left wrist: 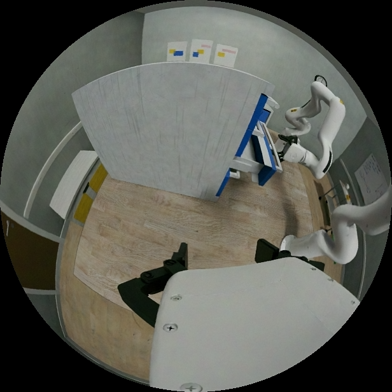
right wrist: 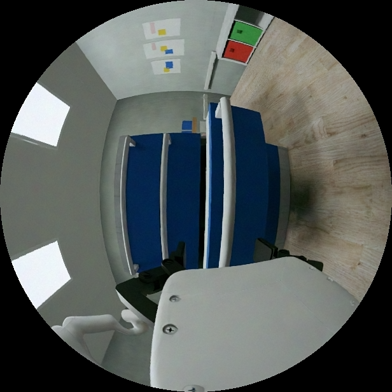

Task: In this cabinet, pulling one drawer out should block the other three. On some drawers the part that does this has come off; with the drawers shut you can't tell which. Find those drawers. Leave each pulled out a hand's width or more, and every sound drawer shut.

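The cabinet (left wrist: 165,130) (right wrist: 284,200) shows side-on in the left wrist view. In the right wrist view it lies sideways, its top towards the left. The top drawer (right wrist: 145,190) and second drawer (right wrist: 182,200) look shut. The third drawer (right wrist: 248,185) (left wrist: 268,174) stands well pulled out. The bottom drawer (right wrist: 272,200) (left wrist: 223,184) sits back behind it and looks shut. My right gripper (right wrist: 221,251) (left wrist: 274,143) is open in front of the third drawer, its fingers on either side of the handle's line; contact is unclear. My left gripper (left wrist: 223,252) is open and empty, away from the cabinet.
The right arm (left wrist: 327,130) reaches in at the cabinet's front. Another white arm section (left wrist: 345,232) shows at the right edge of the left wrist view. A low white unit with yellow fronts (left wrist: 82,209) stands beyond the cabinet's side. Red (right wrist: 238,50) and green (right wrist: 245,33) bins stand by the wall.
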